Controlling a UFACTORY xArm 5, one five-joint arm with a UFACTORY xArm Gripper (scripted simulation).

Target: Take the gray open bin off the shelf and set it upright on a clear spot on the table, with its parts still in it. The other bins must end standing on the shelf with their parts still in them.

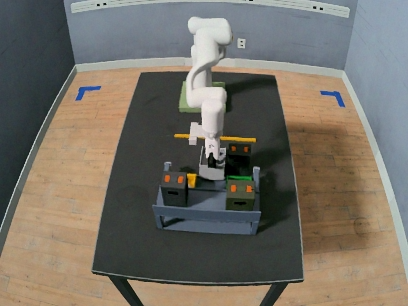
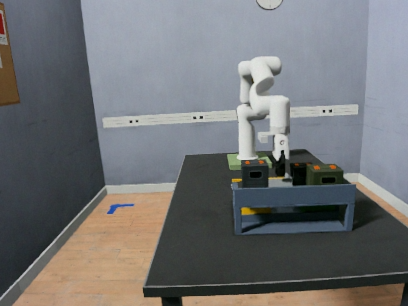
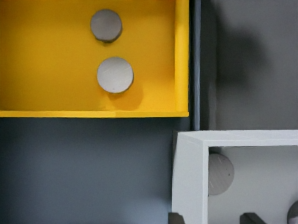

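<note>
Blue-gray shelf point(image 2: 283, 200), also point(image 1: 204, 201) and point(image 3: 60, 162). Gray open bin point(image 3: 257, 155). Black bin point(image 1: 239, 155), out of frame in image 3. Dark bin point(image 1: 174, 186), also point(image 2: 255, 173), out of frame in image 3. Yellow bin point(image 3: 57, 57). Gray round part point(image 3: 220, 169).
</note>
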